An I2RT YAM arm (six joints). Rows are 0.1 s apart.
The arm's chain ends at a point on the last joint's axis. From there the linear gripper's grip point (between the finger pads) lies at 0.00 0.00 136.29 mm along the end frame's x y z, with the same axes.
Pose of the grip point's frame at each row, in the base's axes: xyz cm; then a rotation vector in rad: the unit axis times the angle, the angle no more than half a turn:
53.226 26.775 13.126 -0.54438 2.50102 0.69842
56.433 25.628 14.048 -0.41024 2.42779 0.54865
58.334 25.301 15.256 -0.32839 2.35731 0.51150
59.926 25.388 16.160 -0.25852 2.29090 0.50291
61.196 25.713 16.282 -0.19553 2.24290 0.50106
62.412 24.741 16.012 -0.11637 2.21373 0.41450
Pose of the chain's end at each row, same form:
48.584 19.094 23.383 -0.54438 2.50102 0.69842
49.697 19.166 23.978 -0.41024 2.42779 0.54865
50.440 19.226 24.558 -0.32839 2.35731 0.51150
51.146 19.515 24.772 -0.25852 2.29090 0.50291
51.790 20.045 24.354 -0.19553 2.24290 0.50106
52.258 20.183 23.877 -0.11637 2.21373 0.41450

